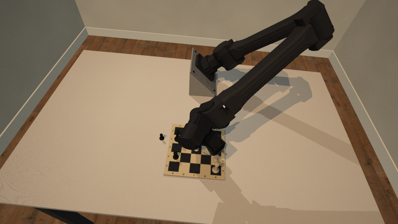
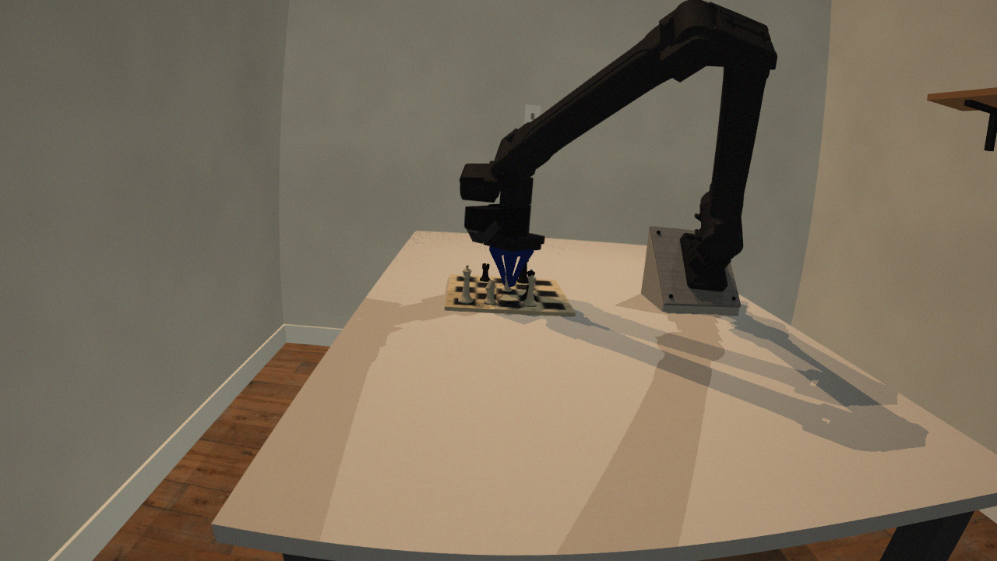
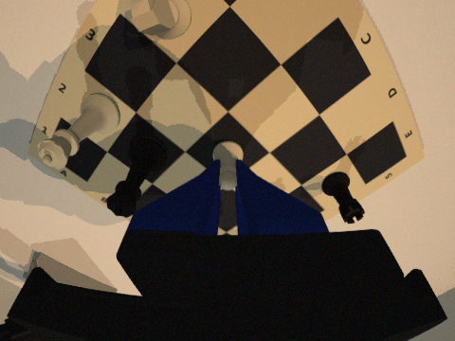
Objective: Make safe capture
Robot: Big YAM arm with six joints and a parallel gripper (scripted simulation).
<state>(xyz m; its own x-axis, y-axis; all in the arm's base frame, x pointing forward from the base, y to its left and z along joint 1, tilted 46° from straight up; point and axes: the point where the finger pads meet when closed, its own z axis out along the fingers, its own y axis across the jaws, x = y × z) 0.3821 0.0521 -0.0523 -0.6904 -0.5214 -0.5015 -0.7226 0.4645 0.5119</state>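
Right now my hand is right at the white pawn. From my hand the other things lie so: white king: 80 mm to the left, 80 mm ahead, 10 mm above; chessboard: 20 mm below; black king: 70 mm to the right, 30 mm behind, 10 mm above.
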